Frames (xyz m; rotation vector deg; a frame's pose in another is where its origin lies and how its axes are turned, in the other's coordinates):
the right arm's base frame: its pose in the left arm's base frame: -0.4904 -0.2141 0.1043 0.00 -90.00 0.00
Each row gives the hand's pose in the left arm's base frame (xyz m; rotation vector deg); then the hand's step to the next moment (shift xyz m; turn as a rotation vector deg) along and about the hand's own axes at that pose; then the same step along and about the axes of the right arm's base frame.
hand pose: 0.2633 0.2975 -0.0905 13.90 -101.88 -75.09
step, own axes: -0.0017 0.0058 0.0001 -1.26 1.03 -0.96
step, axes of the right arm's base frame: 0.0040 0.0036 -0.0028 0.24 0.56 -1.79
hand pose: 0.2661 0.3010 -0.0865 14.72 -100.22 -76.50
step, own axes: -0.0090 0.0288 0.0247 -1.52 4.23 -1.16
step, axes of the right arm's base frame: 0.0195 0.0336 0.0035 2.85 1.86 -3.16
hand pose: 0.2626 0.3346 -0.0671 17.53 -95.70 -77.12
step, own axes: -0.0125 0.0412 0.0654 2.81 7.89 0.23
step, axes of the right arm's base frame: 0.0320 0.0649 0.0299 8.24 1.11 -1.05
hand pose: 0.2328 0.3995 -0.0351 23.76 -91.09 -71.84
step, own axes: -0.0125 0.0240 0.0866 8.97 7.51 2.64
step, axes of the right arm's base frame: 0.0204 0.0634 0.0616 11.13 -2.49 3.70
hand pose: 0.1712 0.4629 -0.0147 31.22 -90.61 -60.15
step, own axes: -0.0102 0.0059 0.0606 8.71 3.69 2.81
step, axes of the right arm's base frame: -0.0004 0.0316 0.0530 7.76 -4.14 4.48
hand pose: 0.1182 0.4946 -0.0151 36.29 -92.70 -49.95
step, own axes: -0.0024 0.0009 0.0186 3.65 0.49 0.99
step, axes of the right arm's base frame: -0.0023 0.0062 0.0176 2.41 -2.39 1.74
